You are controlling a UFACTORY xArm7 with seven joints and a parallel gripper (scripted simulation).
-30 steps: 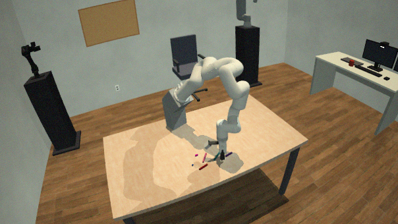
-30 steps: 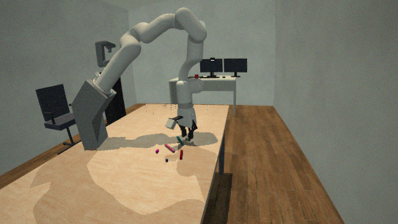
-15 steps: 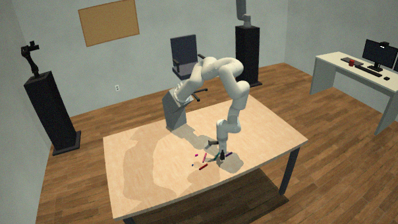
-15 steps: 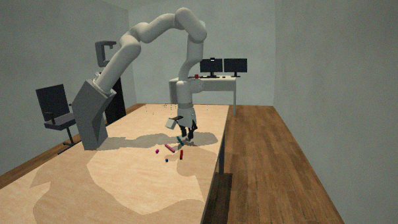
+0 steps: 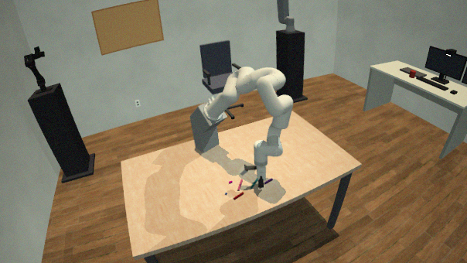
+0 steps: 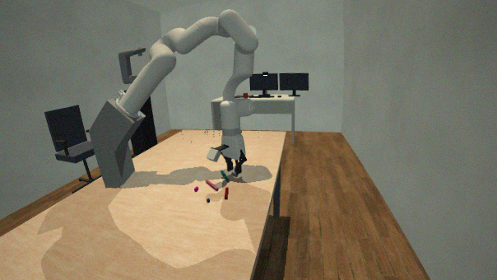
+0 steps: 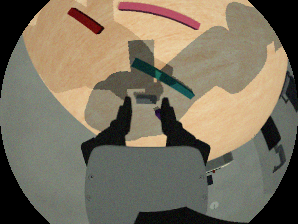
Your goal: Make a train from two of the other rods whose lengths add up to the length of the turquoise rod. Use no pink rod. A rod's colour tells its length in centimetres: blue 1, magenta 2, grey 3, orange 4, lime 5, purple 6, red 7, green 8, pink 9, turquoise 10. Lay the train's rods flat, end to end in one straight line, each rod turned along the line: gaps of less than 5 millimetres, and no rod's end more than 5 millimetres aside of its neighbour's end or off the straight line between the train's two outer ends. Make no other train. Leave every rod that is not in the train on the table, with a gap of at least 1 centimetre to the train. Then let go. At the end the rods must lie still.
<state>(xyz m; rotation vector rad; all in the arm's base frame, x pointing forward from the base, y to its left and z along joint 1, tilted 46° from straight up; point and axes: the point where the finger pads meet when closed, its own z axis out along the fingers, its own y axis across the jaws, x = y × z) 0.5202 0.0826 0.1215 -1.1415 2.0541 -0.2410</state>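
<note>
The grey rod is 30 mm below my hand. From my hand the other things lie so: pink rod (110 mm to the right, 60 mm behind, 30 mm below); turquoise rod (40 mm behind, 30 mm below, 20 mm to the right); purple rod (60 mm to the left, 30 mm below, 10 mm behind).
</note>
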